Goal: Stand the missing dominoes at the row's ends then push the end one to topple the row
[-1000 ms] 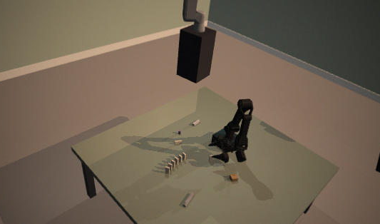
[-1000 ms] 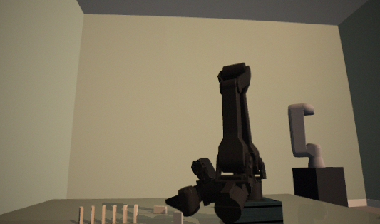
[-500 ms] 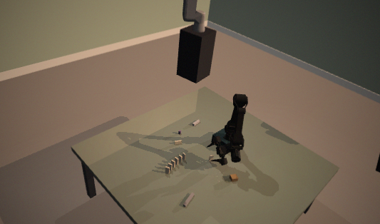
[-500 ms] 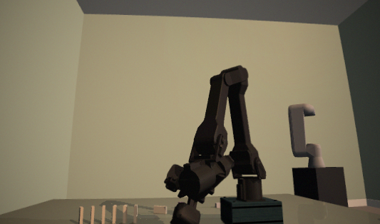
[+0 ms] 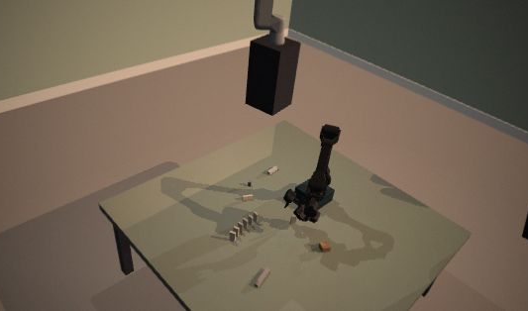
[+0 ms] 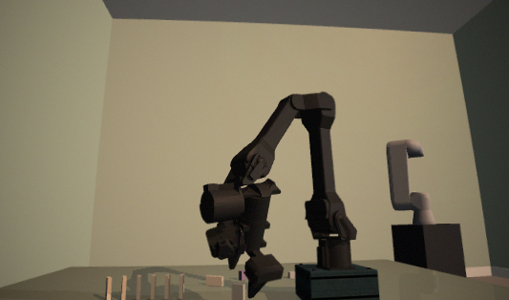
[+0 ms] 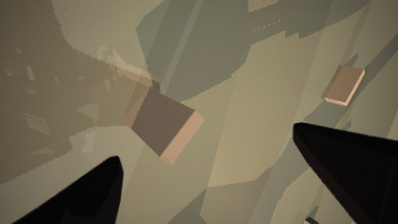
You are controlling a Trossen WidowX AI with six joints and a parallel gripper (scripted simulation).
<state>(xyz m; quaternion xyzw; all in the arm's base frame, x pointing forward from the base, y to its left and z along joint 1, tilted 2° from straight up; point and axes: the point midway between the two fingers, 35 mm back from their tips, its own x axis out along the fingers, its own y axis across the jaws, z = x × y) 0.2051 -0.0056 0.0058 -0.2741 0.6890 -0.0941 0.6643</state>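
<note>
Now: gripper tip 7 cm past the purple cube, 31 cm to the left of it and 4 cm above it. Also, from my gripper tip: grey bar (35 cm ahead, 9 cm to the left, 4 cm below); then orange block (4 cm ahead, 21 cm to the left, 4 cm below).
</note>
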